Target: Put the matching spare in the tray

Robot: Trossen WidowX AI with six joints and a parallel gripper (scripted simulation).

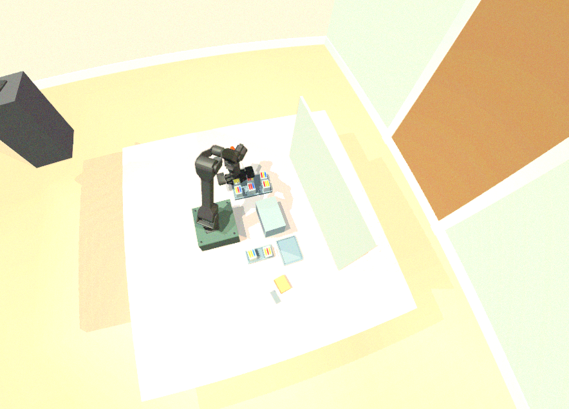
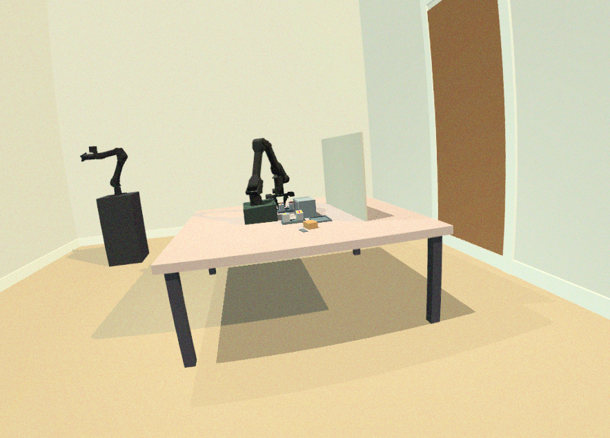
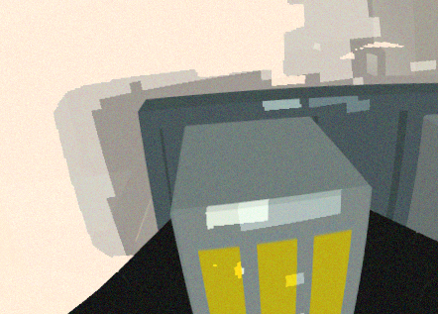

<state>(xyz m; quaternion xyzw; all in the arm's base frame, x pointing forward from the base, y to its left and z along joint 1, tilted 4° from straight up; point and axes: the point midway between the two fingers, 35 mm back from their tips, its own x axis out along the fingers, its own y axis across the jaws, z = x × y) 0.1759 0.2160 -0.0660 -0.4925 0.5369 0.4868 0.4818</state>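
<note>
Right now the pale blue tray is 140 mm ahead of my gripper tip, 430 mm to the right of it and 10 mm below it. The rest, counted from my gripper tip: tall panel (340 mm ahead, 250 mm to the right, 210 mm above); then grey spare block (20 mm above); then grey hex key (610 mm to the right, 20 mm below).
</note>
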